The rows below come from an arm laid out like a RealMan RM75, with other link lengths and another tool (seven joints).
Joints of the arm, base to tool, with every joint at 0 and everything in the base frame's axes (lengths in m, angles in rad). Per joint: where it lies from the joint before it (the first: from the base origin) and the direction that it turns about. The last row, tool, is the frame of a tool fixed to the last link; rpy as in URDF.
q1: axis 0 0 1 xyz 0 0 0.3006
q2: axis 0 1 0 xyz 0 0 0
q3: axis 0 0 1 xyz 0 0 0.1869
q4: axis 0 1 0 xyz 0 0 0
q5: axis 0 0 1 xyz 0 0 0.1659
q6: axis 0 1 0 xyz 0 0 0
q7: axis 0 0 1 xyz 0 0 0.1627
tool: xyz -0.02 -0.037 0.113 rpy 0 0.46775 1.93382
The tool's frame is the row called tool.
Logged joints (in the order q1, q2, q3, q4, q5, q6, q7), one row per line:
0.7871 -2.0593 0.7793 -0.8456 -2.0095 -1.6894 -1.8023
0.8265 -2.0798 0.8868 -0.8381 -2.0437 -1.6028 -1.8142
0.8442 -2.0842 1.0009 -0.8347 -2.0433 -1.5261 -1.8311
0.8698 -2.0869 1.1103 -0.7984 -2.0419 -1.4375 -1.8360
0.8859 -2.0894 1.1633 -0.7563 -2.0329 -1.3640 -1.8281
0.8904 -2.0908 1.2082 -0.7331 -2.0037 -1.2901 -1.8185
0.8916 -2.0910 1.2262 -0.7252 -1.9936 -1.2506 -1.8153
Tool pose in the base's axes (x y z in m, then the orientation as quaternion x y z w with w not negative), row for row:
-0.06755 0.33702 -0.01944 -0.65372 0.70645 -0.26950 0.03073
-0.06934 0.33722 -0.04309 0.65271 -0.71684 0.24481 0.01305
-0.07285 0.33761 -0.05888 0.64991 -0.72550 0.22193 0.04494
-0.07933 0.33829 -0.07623 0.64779 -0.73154 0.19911 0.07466
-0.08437 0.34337 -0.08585 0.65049 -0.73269 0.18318 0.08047
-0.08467 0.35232 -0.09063 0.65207 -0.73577 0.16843 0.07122
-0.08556 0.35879 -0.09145 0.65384 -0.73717 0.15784 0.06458
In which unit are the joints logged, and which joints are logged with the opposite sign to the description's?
The joints are logged in radians. Opposite sign: q1, q4, q5, q6.
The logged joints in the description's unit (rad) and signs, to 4 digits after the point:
-0.7871 -2.0593 0.7793 0.8456 2.0095 1.6894 -1.8023
-0.8265 -2.0798 0.8868 0.8381 2.0437 1.6028 -1.8142
-0.8442 -2.0842 1.0009 0.8347 2.0433 1.5261 -1.8311
-0.8698 -2.0869 1.1103 0.7984 2.0419 1.4375 -1.8360
-0.8859 -2.0894 1.1633 0.7563 2.0329 1.3640 -1.8281
-0.8904 -2.0908 1.2082 0.7331 2.0037 1.2901 -1.8185
-0.8916 -2.0910 1.2262 0.7252 1.9936 1.2506 -1.8153

